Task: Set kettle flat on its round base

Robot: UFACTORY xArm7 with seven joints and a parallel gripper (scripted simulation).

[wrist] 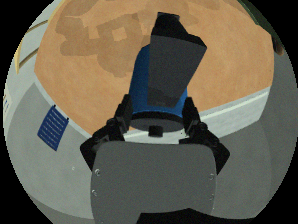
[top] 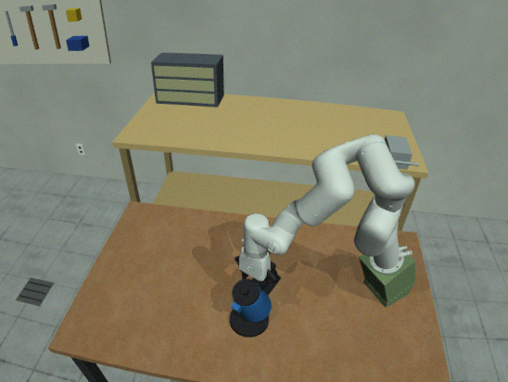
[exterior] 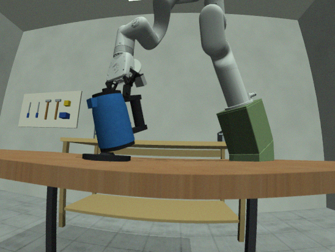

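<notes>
Right now my hand is 70 mm above the blue kettle, 10 mm to the left of it and 10 mm past it. Round my hand: round black base: 210 mm below, 20 mm to the left, 20 mm ahead.
</notes>
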